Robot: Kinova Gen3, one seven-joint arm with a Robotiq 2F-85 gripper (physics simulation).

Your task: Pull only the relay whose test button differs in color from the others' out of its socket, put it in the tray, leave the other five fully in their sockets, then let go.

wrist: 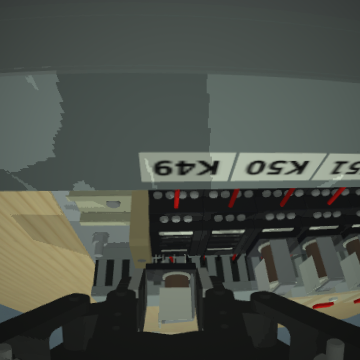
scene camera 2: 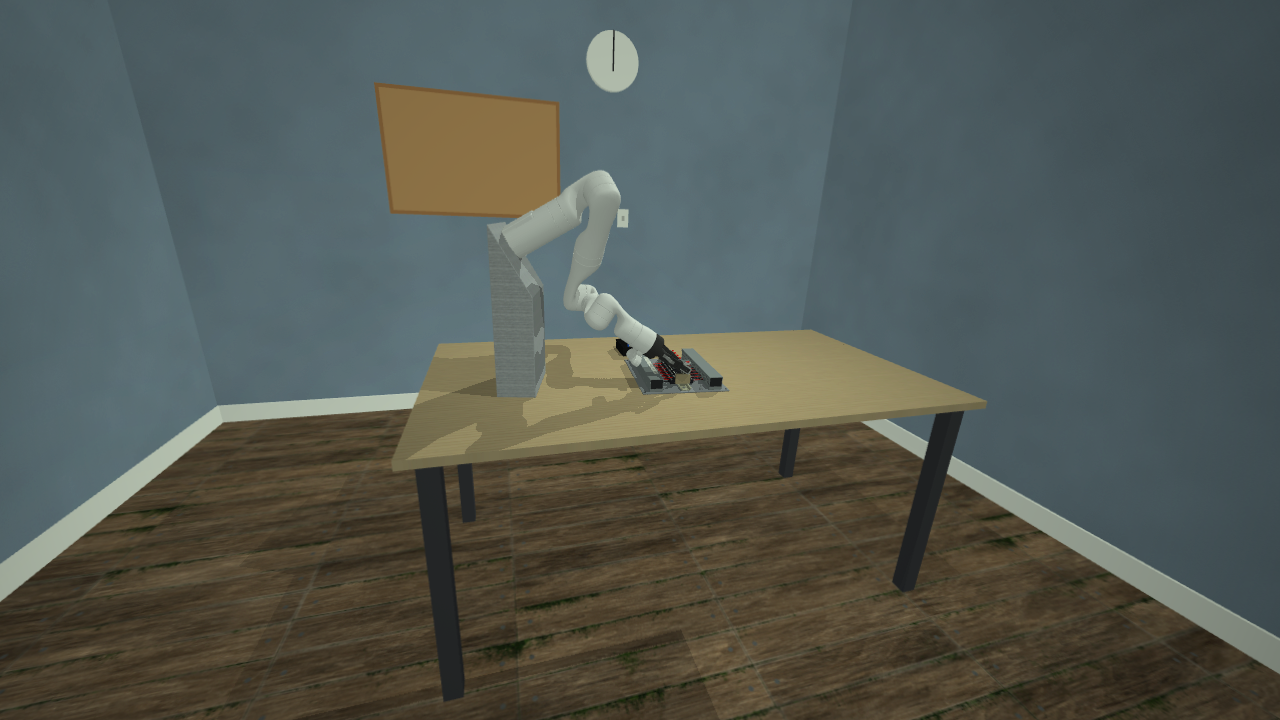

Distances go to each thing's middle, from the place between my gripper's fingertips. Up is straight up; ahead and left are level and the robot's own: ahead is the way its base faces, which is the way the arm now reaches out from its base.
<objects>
The tan end block [wrist: 139, 243] is 2 cm below my hand, 2 cm behind it and 1 cm to the right of it. Round my hand: grey relay panel [scene camera 2: 668, 388]: 9 cm to the left, 5 cm below.
</objects>
